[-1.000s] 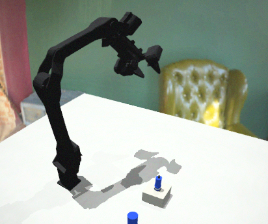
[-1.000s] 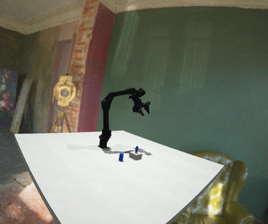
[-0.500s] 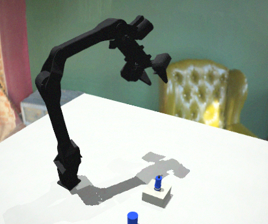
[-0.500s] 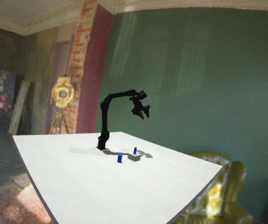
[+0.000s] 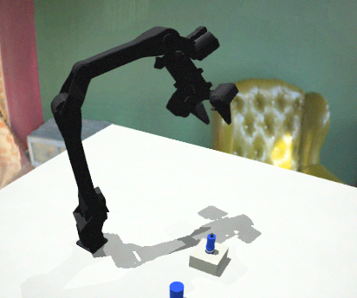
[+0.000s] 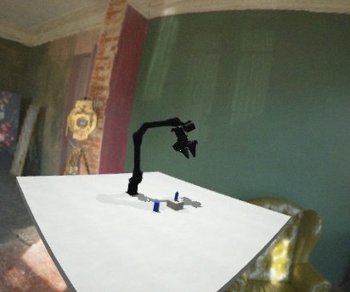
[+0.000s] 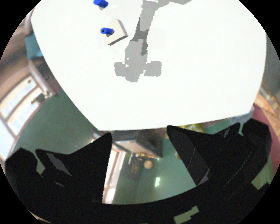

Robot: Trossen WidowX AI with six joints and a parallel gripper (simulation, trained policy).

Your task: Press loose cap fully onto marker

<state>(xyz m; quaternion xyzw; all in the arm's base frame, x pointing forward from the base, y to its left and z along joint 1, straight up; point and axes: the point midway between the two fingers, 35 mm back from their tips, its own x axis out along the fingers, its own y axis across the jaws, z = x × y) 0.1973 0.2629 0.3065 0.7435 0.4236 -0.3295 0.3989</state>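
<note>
Right now my gripper tip is 320 mm to the left of the blue cap, 250 mm above it and 70 mm short of it. Round my gripper tip: pale holder block: 260 mm below, 180 mm to the right, 80 mm ahead.
</note>
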